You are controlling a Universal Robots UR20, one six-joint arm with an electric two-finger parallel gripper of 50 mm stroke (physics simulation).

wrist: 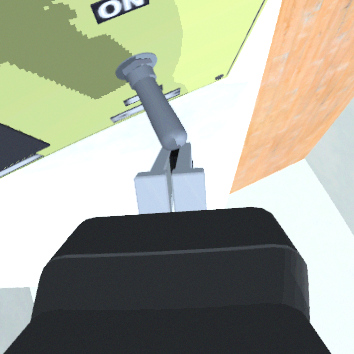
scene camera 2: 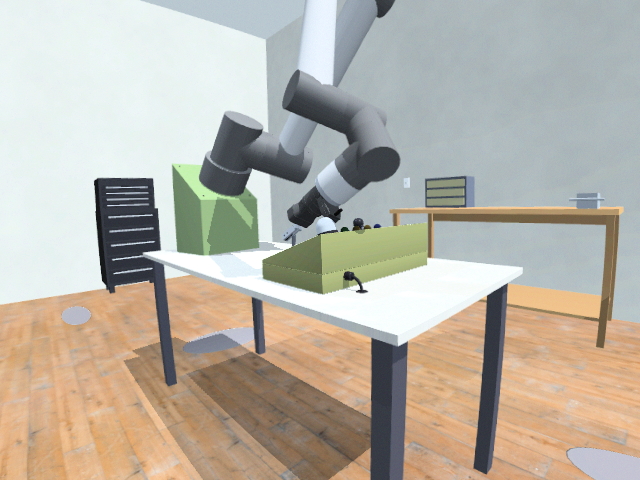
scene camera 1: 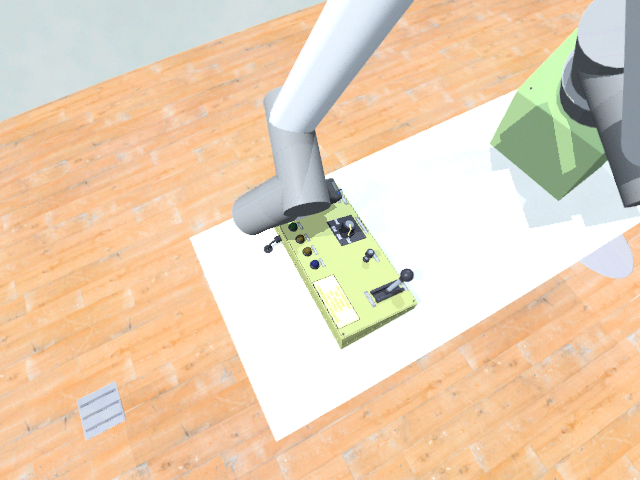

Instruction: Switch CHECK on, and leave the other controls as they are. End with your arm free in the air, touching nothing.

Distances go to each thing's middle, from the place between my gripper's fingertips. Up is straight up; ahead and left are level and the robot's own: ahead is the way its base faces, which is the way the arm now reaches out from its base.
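My hand is 1 cm above the toggle switch (wrist: 167, 127), 4 cm short of it and 1 cm to the right of it. Yellow-green control panel (scene camera 1: 348, 290): 3 cm below my hand, 21 cm to the left of it, 8 cm ahead of it. Going by their middles, the toggle switch is the nearest to my hand of the things named here.
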